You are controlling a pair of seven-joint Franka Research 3 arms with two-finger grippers.
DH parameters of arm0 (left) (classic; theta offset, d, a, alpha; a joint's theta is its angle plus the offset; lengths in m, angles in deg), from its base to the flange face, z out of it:
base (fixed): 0 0 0 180
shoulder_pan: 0 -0.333 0 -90
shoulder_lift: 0 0 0 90
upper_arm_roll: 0 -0.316 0.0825 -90
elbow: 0 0 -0.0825 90
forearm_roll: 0 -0.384 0 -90
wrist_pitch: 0 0 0.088 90
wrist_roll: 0 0.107 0 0
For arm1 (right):
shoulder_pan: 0 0.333 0 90
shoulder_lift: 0 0 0 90
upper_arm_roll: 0 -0.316 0.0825 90
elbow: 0 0 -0.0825 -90
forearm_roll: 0 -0.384 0 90
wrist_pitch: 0 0 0.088 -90
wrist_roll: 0 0.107 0 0
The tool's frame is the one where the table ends.
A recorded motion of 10 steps. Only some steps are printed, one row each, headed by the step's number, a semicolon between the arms.
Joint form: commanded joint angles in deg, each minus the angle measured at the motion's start. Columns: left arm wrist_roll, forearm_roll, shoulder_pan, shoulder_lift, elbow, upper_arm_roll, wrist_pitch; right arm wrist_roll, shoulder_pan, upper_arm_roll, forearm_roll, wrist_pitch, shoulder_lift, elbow.
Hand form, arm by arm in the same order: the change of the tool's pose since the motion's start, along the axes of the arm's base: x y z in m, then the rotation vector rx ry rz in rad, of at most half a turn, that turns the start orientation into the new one. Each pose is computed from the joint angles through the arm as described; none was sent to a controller.
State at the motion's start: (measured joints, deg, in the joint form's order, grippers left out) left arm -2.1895 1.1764 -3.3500 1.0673 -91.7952 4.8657 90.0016; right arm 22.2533 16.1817 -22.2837 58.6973 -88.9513 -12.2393 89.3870
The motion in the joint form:
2: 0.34 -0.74 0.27 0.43 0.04 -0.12 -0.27; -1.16 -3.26 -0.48 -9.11 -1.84 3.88 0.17
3: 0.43 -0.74 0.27 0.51 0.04 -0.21 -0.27; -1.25 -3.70 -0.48 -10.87 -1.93 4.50 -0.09
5: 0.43 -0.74 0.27 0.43 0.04 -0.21 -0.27; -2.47 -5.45 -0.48 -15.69 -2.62 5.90 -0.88
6: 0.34 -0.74 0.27 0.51 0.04 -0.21 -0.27; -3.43 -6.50 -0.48 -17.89 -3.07 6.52 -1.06
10: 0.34 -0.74 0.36 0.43 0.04 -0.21 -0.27; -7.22 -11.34 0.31 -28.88 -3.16 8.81 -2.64
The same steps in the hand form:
2: -0.0027 -0.0001 0.0040 0.0133 -0.0039 -0.0087; -0.0087 -0.0195 0.0276 0.1492 0.0322 -0.0360
3: -0.0030 0.0007 0.0048 0.0134 -0.0053 -0.0087; -0.0106 -0.0224 0.0338 0.1793 0.0358 -0.0451
5: -0.0026 0.0007 0.0040 0.0133 -0.0039 -0.0087; -0.0119 -0.0337 0.0492 0.2591 0.0539 -0.0606
6: -0.0030 0.0007 0.0048 0.0134 -0.0053 -0.0071; -0.0115 -0.0407 0.0548 0.2927 0.0663 -0.0645
10: -0.0027 -0.0001 0.0040 0.0133 -0.0039 -0.0087; -0.0085 -0.0806 0.0794 0.4584 0.1260 -0.1166

